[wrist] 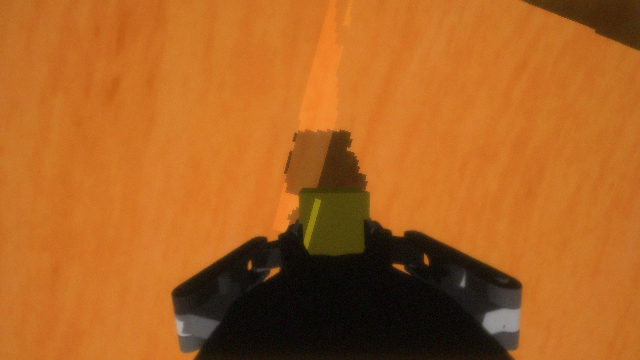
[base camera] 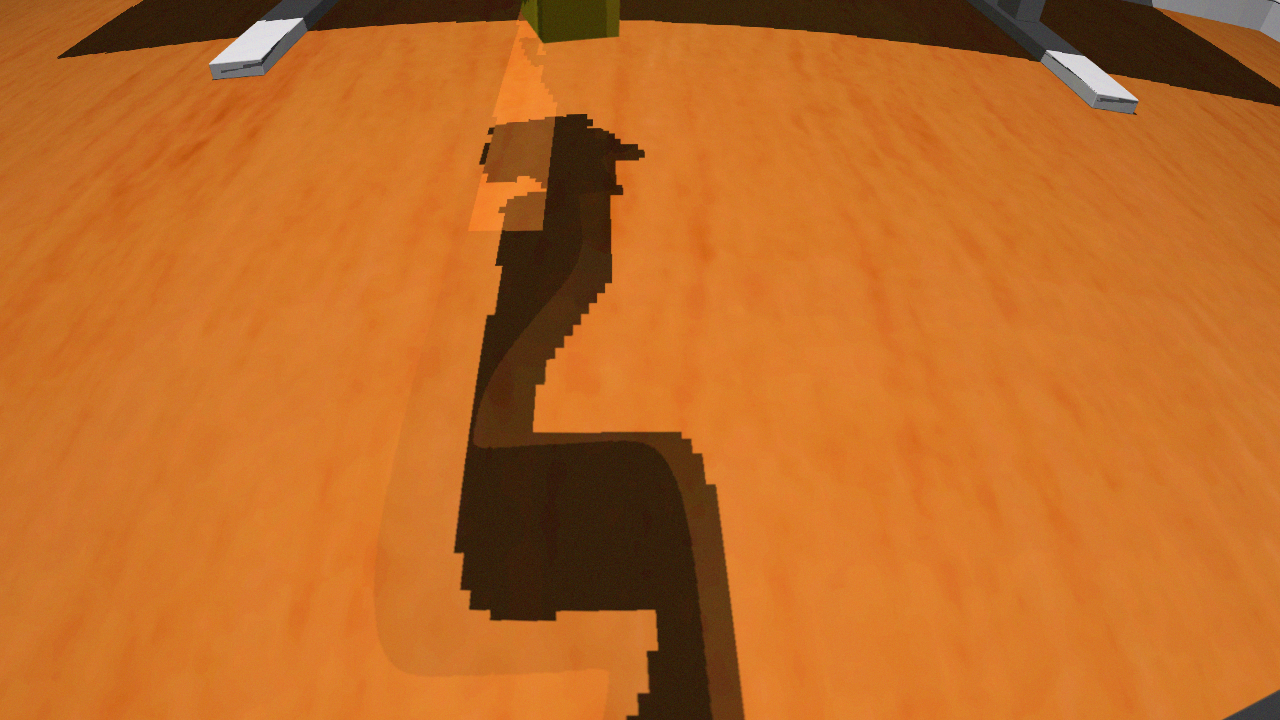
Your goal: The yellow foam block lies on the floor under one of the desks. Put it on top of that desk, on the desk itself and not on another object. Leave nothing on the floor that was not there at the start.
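Places are measured from the arm's base along level axes (x ahead, y left, z up), in millimetres.
Pixels of known places: gripper, fingertip midpoint: (wrist: 333, 227).
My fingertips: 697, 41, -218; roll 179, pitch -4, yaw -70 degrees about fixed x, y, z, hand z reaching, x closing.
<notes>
Behind a point stands the place of what it marks, as x, y, z.
The yellow foam block (base camera: 577, 17) {643, 28, -226} (wrist: 337, 222) {708, 42, -202} is between the fingertips of my gripper (wrist: 333, 227) {697, 41, -218}, which is shut on it. In the base camera view the block shows at the top edge, a little left of the middle, and the gripper itself does not show. The block hangs above the orange wood floor (base camera: 850, 358) {456, -171, -397} (wrist: 150, 125) {728, 392, -397}, and shadows lie on the floor beyond it in the wrist view. Of the desk, two light-tipped dark feet (base camera: 257, 46) {1028, 495, -372} (base camera: 1090, 80) {1030, -713, -372} show at the top left and top right of the base camera view. The desk's top does not show.
A wide dark shadow (base camera: 805, 22) {1195, -297, -397} (wrist: 610, 22) {1178, -394, -397} lies on the floor between and behind the feet. A long arm-shaped shadow (base camera: 581, 528) {319, 14, -397} runs down the middle of the base camera view. A pale grey object (base camera: 1226, 13) {1762, -1629, -371} shows partly at the top right corner.
</notes>
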